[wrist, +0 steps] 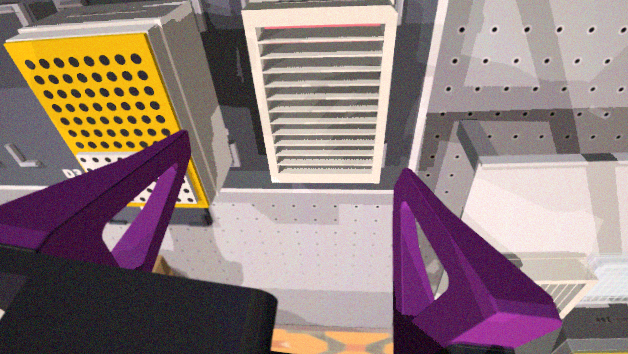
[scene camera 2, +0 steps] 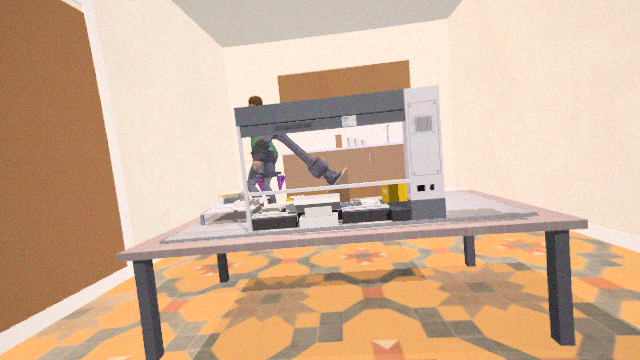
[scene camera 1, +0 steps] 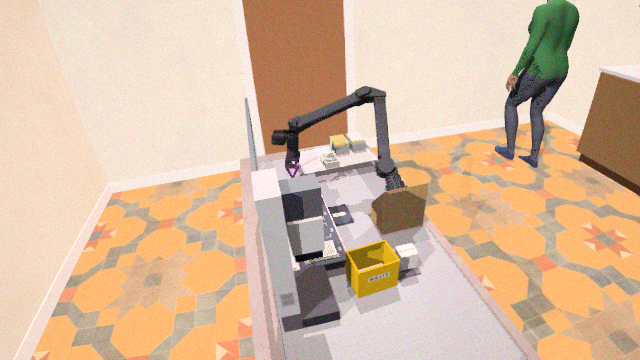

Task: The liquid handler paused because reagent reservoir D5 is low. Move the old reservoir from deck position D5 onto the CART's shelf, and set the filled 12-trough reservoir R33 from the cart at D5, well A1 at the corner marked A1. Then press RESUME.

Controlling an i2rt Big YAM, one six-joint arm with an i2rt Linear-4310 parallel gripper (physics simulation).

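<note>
My gripper is open and empty, its purple fingers apart above the deck's end near the cart. In the wrist view, a cream trough reservoir sits in a dark deck position, seen between and beyond the fingertips; its troughs look empty, with a thin pink line at the far one. The cart is at the right in the wrist view. A cream ribbed reservoir on it is partly hidden by the right finger. The labels D5, A1 and R33 and the RESUME button cannot be made out.
A yellow tip rack stands left of the deck reservoir. The liquid handler frames the deck. A yellow waste bin and a brown panel stand on the table. A person stands beyond the table.
</note>
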